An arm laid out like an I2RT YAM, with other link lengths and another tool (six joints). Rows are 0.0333 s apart.
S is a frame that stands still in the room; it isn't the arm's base.
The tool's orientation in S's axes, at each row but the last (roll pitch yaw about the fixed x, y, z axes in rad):
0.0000 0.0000 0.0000
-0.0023 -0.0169 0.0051
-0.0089 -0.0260 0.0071
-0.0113 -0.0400 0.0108
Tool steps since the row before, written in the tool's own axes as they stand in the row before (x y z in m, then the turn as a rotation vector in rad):
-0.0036 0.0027 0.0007 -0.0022 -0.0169 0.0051
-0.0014 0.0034 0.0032 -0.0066 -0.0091 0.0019
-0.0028 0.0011 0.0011 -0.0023 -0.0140 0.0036
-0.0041 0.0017 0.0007 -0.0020 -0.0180 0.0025
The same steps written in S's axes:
-0.0036 0.0027 0.0007 -0.0022 -0.0169 0.0051
-0.0015 0.0034 0.0032 -0.0066 -0.0091 0.0018
-0.0028 0.0011 0.0010 -0.0023 -0.0140 0.0037
-0.0041 0.0017 0.0005 -0.0019 -0.0180 0.0026

